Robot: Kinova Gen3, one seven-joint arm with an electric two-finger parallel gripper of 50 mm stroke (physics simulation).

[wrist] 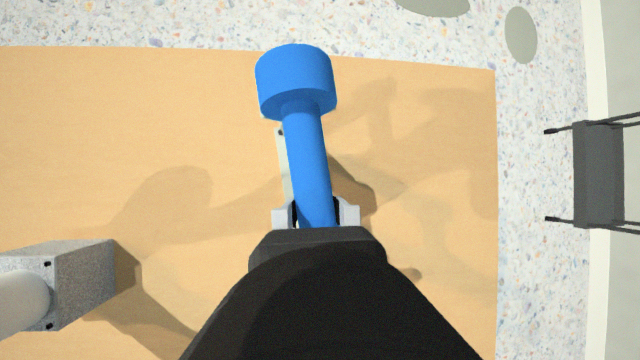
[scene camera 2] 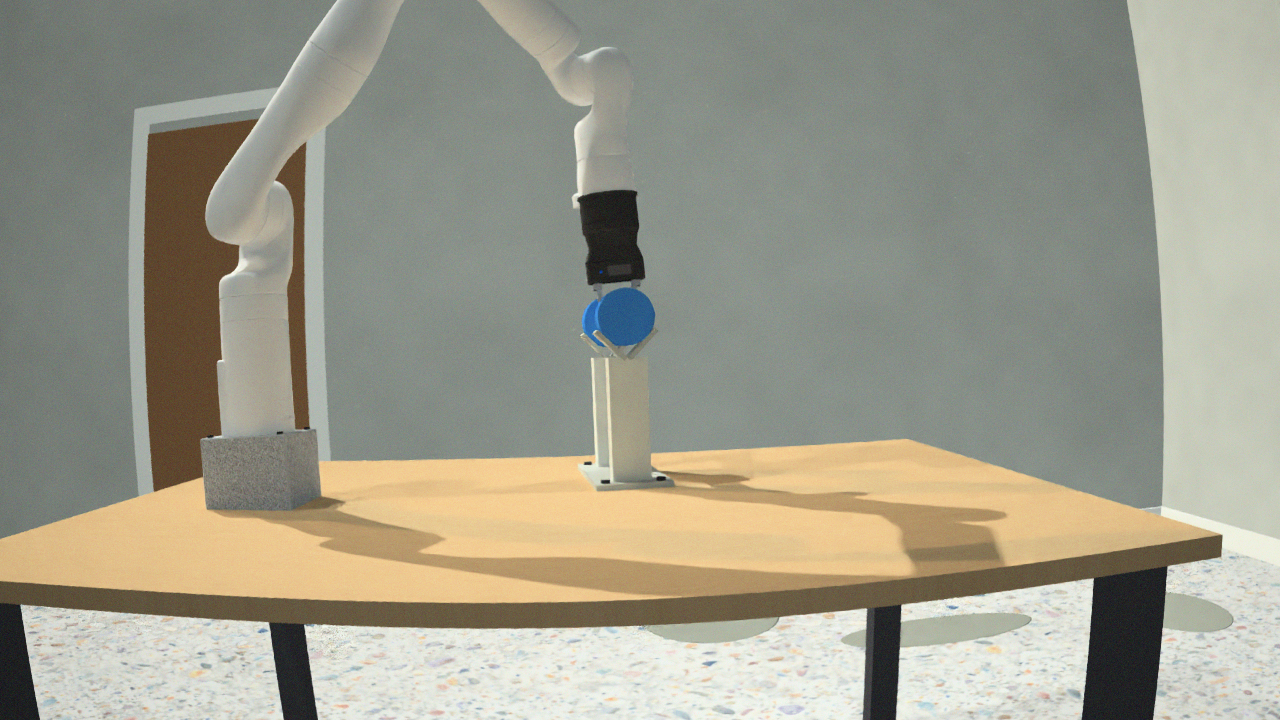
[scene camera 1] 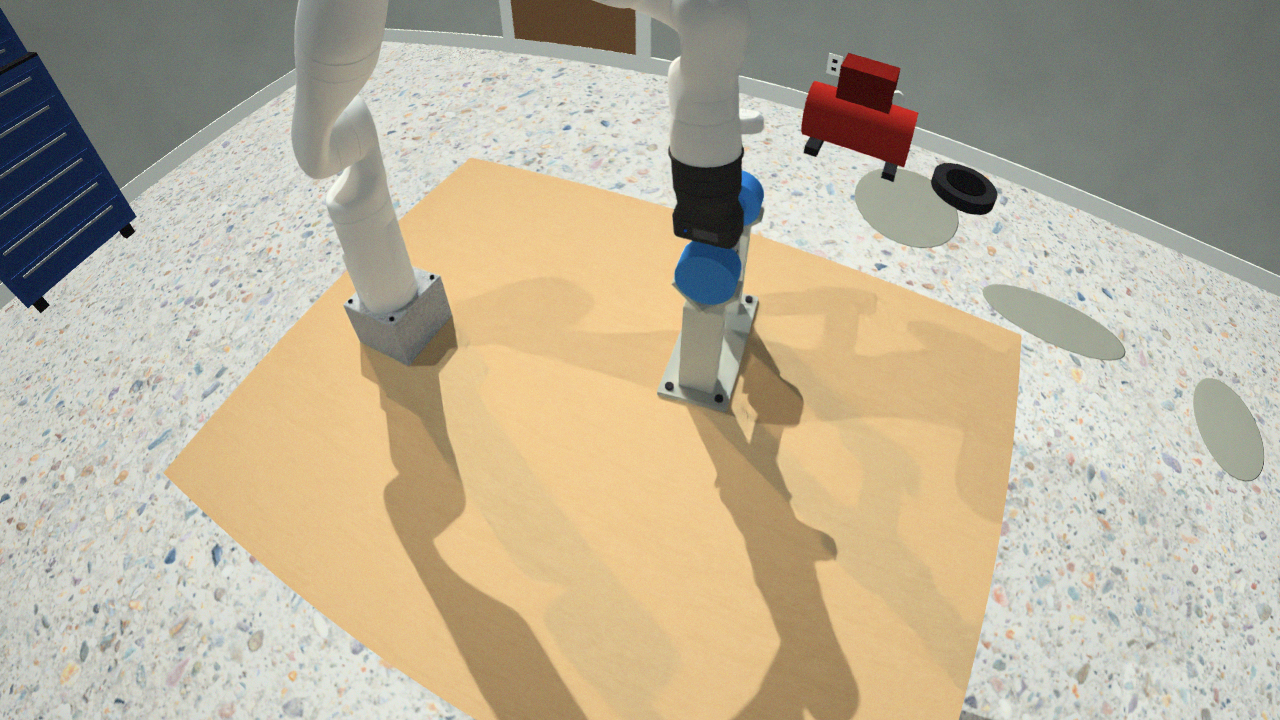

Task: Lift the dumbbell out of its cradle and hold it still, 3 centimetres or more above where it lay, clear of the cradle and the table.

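Where they show: gripper, fingertip midpoint: (wrist: pixel 315 206); arm's base at its link origin: (wrist: pixel 21 298) (scene camera 2: pixel 261 433) (scene camera 1: pixel 390 292).
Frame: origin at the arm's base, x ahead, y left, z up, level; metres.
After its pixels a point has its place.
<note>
The blue dumbbell (scene camera 1: pixel 707 274) @[x 0.478, y 0.049, z 0.141 m] (scene camera 2: pixel 625 317) @[x 0.474, y 0.049, z 0.128 m] (wrist: pixel 309 160) @[x 0.470, y 0.155, z 0.148 m] lies level in the cradle (scene camera 1: pixel 702 349) @[x 0.479, y 0.052, z 0.006 m] (scene camera 2: pixel 629 420) @[x 0.474, y 0.051, z -0.003 m] (wrist: pixel 283 162) @[x 0.428, y 0.181, z -0.081 m], its near end resting between the angled prongs on top of a pale post. My gripper (wrist: pixel 315 206) @[x 0.473, y 0.109, z 0.112 m] points down from above and is shut on the dumbbell's handle, with one finger on each side of it. In the second scene view the upper parts of the fingers show above the blue ends, and their tips are hidden behind the dumbbell. In the first scene view the fingers are hidden.
The cradle's bolted base plate stands on the wooden table (scene camera 1: pixel 268 429) @[x -0.118, y -0.262, z -0.090 m] (scene camera 2: pixel 760 608) @[x 0.506, y -0.492, z -0.101 m] (wrist: pixel 100 125) @[x 0.060, y 0.296, z -0.089 m]. The arm's grey base block (scene camera 1: pixel 402 324) @[x 0.052, y -0.042, z -0.011 m] (scene camera 2: pixel 259 474) @[x 0.012, y -0.056, z -0.045 m] (wrist: pixel 82 280) @[x 0.056, y 0.003, z -0.034 m] is left of the cradle. A red compressor (scene camera 1: pixel 859 125) and a blue cabinet (scene camera 1: pixel 53 179) stand on the floor.
</note>
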